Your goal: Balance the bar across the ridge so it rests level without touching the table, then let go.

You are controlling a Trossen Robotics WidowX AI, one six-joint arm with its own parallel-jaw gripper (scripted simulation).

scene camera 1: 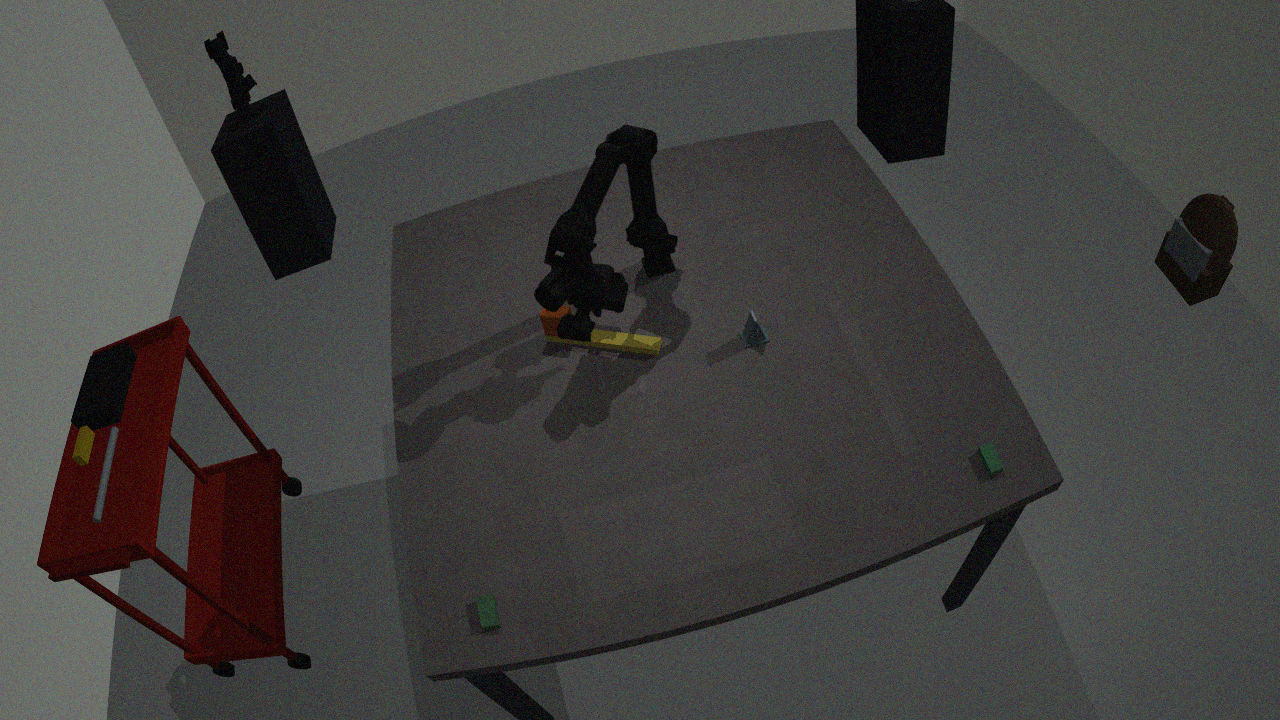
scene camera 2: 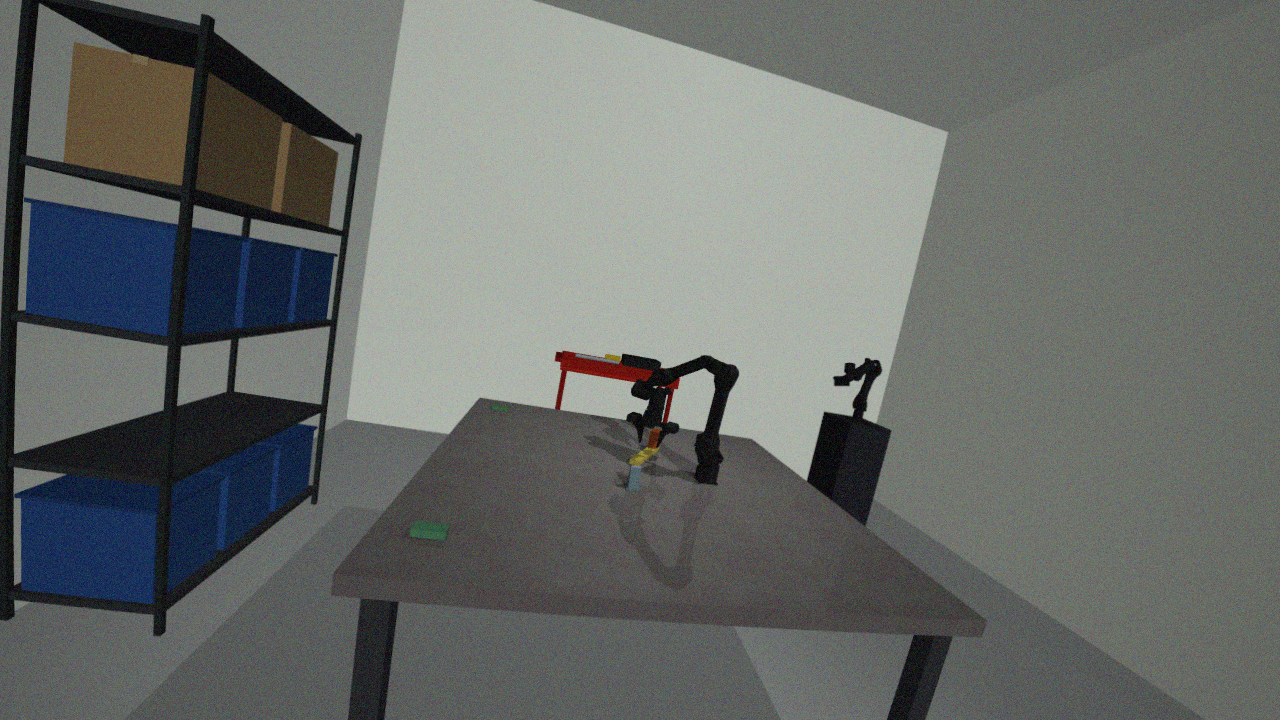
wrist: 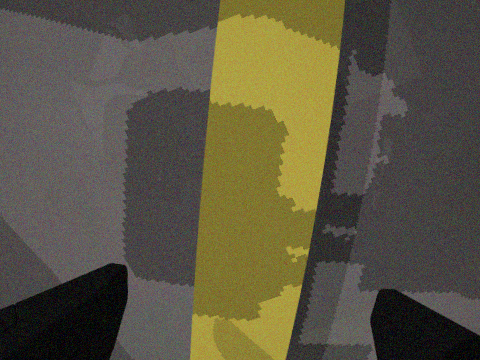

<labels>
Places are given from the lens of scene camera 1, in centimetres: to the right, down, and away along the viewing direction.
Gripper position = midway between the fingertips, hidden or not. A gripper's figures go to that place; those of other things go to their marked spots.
gripper (scene camera 1: 593, 328): -10, -6, 169
yellow bar (scene camera 1: 599, 338): -8, -4, 170
</labels>
